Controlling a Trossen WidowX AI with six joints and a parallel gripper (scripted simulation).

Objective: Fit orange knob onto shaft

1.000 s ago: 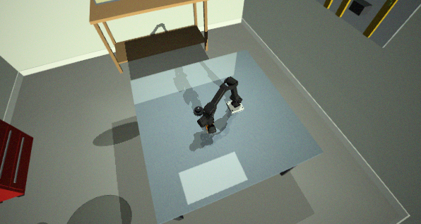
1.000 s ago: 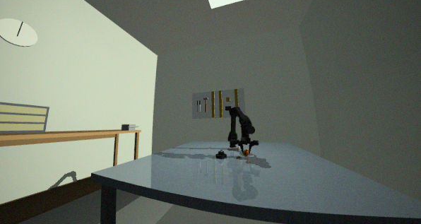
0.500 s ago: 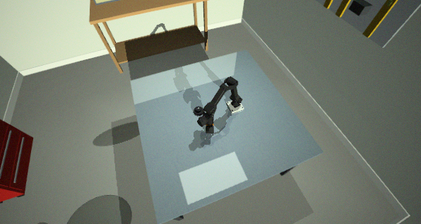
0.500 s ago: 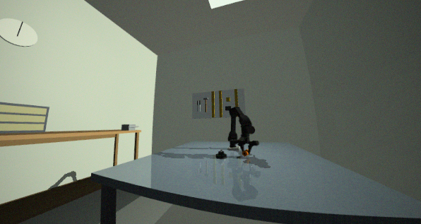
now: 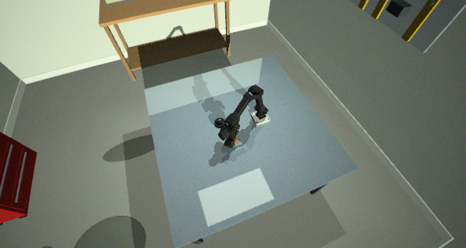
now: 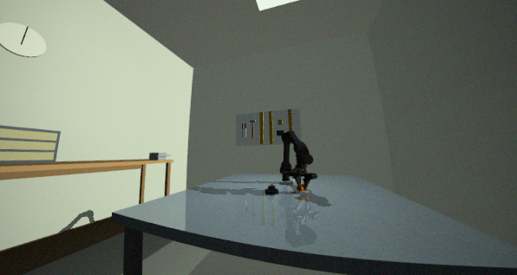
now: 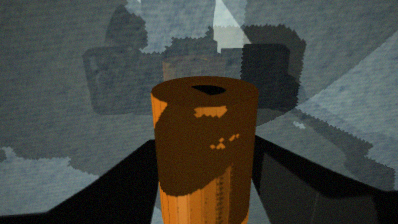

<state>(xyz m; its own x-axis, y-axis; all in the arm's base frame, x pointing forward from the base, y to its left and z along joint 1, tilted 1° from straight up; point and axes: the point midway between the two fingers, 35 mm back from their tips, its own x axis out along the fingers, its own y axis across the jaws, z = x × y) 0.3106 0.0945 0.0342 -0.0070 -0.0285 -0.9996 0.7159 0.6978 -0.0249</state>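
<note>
The orange knob is 10 mm behind my gripper tip, 10 mm to the left of it and 10 mm above it. The rest, counted from my gripper tip: dark round pedestal (10 mm ahead, 190 mm to the right, 10 mm above).
</note>
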